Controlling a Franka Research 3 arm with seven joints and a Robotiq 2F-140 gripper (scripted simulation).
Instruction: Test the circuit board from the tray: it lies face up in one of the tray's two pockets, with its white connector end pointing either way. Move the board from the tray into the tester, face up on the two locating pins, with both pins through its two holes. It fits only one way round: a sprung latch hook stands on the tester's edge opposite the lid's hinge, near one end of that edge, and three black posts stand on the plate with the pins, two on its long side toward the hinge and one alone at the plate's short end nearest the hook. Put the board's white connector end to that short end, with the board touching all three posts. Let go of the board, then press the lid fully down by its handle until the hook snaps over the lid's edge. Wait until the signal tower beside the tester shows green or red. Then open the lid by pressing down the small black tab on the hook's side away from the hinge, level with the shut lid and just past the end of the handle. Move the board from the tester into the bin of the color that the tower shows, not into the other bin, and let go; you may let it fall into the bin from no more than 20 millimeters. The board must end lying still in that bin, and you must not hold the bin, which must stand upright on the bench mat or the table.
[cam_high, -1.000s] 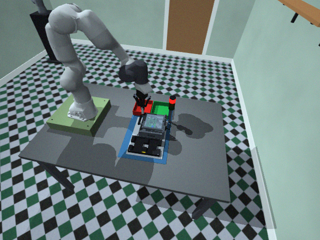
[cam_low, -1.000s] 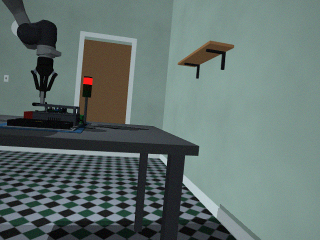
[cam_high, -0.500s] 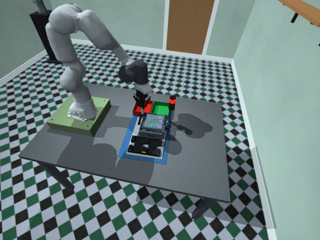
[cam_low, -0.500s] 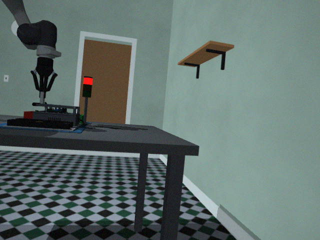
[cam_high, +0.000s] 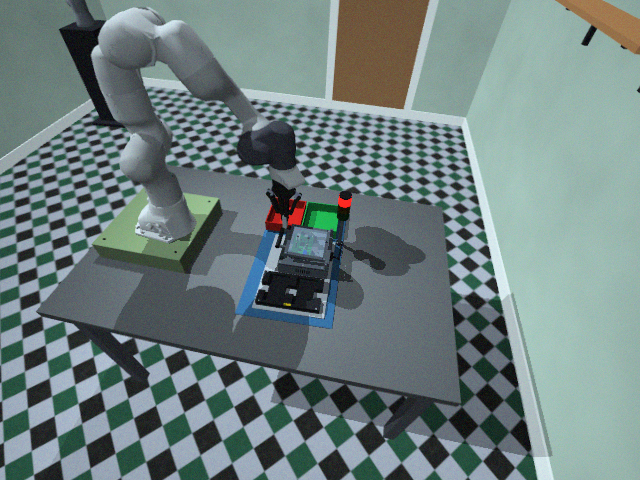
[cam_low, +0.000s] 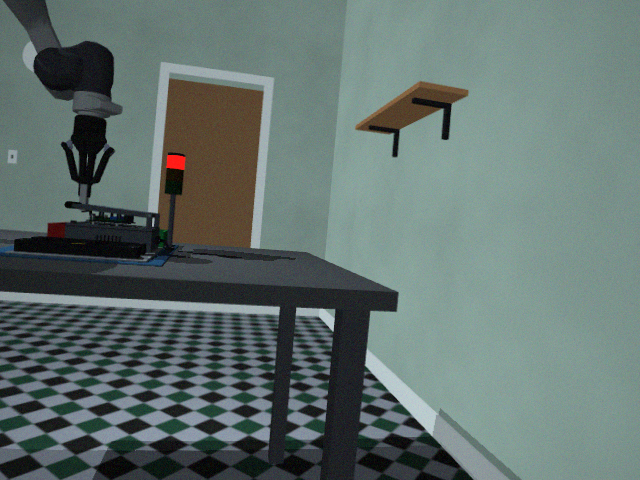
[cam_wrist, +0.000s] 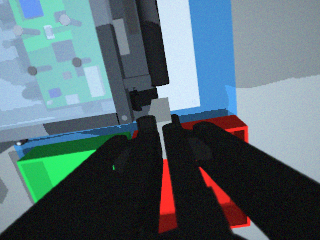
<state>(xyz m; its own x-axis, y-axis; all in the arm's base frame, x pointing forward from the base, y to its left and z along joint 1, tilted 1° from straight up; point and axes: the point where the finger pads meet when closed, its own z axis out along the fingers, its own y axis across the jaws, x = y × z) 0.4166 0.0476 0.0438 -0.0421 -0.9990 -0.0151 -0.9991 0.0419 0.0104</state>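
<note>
Now: the black latch hook 30 mm below my hand, 20 mm to the right of it and 20 mm ahead of it. Also, from my hand: tester lid: 80 mm to the right, 80 mm ahead, 30 mm below; then tester plate: 80 mm ahead, 70 mm to the right, 50 mm below; then green circuit board: 80 mm to the right, 80 mm ahead, 50 mm below.
</note>
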